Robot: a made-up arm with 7 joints. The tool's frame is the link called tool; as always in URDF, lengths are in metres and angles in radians. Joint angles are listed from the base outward.
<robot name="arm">
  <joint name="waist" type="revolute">
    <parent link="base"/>
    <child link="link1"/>
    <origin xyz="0.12 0.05 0.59" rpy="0 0 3.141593"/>
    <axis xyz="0 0 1"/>
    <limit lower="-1" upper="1.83"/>
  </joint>
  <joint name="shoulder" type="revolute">
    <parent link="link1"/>
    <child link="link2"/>
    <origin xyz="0.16 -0.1 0.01" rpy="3.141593 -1.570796 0"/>
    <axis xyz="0 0 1"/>
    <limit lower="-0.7" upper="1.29"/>
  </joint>
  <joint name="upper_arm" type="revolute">
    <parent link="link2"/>
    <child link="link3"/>
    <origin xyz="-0.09 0.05 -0.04" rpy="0.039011 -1.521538 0"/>
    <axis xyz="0 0 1"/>
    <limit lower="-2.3" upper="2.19"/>
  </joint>
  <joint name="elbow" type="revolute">
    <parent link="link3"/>
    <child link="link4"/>
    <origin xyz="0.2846 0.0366 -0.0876" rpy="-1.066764 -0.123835 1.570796"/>
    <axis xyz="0 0 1"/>
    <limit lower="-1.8" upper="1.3"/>
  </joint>
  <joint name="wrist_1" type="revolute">
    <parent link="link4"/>
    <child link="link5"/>
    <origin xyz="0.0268 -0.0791 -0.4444" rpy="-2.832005 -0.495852 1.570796"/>
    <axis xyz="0 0 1"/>
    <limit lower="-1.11" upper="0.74"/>
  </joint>
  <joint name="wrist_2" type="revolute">
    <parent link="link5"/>
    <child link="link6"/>
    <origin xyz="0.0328 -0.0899 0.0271" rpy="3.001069 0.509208 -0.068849"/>
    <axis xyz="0 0 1"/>
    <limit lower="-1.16" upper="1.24"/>
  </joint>
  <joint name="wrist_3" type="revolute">
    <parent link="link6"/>
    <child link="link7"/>
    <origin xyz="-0.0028 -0.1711 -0.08" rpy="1.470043 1.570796 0"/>
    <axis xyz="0 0 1"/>
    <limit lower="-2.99" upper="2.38"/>
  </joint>
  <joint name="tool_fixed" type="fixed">
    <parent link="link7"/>
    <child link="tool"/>
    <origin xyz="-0.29 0.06 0.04" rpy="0 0 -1.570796"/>
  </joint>
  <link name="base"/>
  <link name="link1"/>
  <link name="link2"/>
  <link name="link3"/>
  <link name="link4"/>
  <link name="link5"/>
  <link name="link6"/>
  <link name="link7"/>
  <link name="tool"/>
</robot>
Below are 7 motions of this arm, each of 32 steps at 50 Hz.
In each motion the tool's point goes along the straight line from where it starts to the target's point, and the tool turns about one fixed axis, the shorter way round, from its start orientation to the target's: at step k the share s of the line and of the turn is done. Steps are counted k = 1, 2, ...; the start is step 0. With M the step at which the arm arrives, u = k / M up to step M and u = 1 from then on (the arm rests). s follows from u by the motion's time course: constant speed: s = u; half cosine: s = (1 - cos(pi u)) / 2; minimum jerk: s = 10 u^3 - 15 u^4 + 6 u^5.
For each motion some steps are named. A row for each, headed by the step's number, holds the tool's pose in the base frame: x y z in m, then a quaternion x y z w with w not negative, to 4 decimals.
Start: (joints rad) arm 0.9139 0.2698 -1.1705 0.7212 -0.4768 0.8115 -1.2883
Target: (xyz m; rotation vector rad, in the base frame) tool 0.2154 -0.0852 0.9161 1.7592 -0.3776 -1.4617
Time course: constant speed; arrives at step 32
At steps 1, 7, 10, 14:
1: 0.3298 -0.2870 0.7449 -0.3374 0.6470 0.6831 0.0288
7: 0.3076 -0.2480 0.7780 0.4307 -0.5729 -0.6946 0.0614
10: 0.2966 -0.2284 0.7946 0.4738 -0.5309 -0.6945 0.1061
14: 0.2818 -0.2024 0.8167 0.5271 -0.4703 -0.6883 0.1647

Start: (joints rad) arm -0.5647 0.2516 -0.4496 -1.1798 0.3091 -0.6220 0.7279
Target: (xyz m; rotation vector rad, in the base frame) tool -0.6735 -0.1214 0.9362 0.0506 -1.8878 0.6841
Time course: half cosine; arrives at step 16
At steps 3, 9, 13, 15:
3: -0.6541 0.1264 0.9861 -0.0850 -0.7478 0.1858 0.6317
9: -0.6650 -0.0125 0.9581 -0.0256 -0.7763 0.2437 0.5808
13: -0.6717 -0.0986 0.9408 0.0115 -0.7899 0.2784 0.5462
15: -0.6733 -0.1188 0.9367 0.0201 -0.7927 0.2864 0.5378

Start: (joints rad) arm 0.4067 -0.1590 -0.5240 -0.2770 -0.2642 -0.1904 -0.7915
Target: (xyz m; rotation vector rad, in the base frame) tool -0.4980 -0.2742 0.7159 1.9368 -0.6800 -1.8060
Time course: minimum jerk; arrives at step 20
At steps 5, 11, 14, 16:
5: -0.4840 -0.1534 0.7008 0.5653 -0.3993 -0.7157 0.0937
11: -0.4916 -0.2194 0.7090 0.6400 -0.3166 -0.6830 0.1541
14: -0.4954 -0.2522 0.7131 0.6731 -0.2732 -0.6623 0.1833
16: -0.4971 -0.2664 0.7149 0.6866 -0.2542 -0.6525 0.1956

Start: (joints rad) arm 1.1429 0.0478 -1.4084 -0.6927 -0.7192 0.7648 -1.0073
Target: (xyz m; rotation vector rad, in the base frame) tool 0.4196 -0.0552 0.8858 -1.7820 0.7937 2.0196
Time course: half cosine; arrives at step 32
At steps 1, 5, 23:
1: 0.3561 -0.0425 0.8153 0.7459 -0.2089 -0.6208 0.1212
5: 0.3597 -0.0432 0.8193 0.7412 -0.2135 -0.6277 0.1049
23: 0.4080 -0.0529 0.8729 -0.6535 0.2680 0.6987 0.1139

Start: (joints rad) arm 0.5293 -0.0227 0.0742 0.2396 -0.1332 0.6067 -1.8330
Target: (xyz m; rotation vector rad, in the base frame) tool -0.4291 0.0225 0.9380 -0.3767 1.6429 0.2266
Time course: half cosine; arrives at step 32
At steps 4, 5, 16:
4: -0.3555 -0.1259 0.9760 -0.3547 0.5271 0.3954 0.6633
5: -0.3571 -0.1227 0.9752 -0.3511 0.5325 0.3895 0.6644
16: -0.3909 -0.0547 0.9578 -0.2698 0.6357 0.2588 0.6754

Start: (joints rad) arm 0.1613 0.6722 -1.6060 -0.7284 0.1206 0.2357 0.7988
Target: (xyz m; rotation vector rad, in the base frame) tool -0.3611 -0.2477 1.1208 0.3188 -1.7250 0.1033
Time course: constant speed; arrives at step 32
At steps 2, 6, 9, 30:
2: 0.0794 -0.4704 1.0942 0.3089 -0.7332 0.1934 0.5740
6: 0.0207 -0.4407 1.0977 0.2871 -0.7386 0.1741 0.5845
9: -0.0234 -0.4184 1.1004 0.2706 -0.7422 0.1595 0.5920
30: -0.3317 -0.2625 1.1190 0.1513 -0.7555 0.0553 0.6350

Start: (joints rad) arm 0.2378 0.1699 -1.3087 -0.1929 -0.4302 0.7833 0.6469
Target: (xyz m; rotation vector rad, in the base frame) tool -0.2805 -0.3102 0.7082 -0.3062 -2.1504 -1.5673
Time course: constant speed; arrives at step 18
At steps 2, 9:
2: -0.2610 -0.4000 0.7073 -0.1256 -0.7556 -0.5204 0.3774
9: -0.2695 -0.3607 0.7077 -0.1197 -0.7693 -0.5436 0.3136

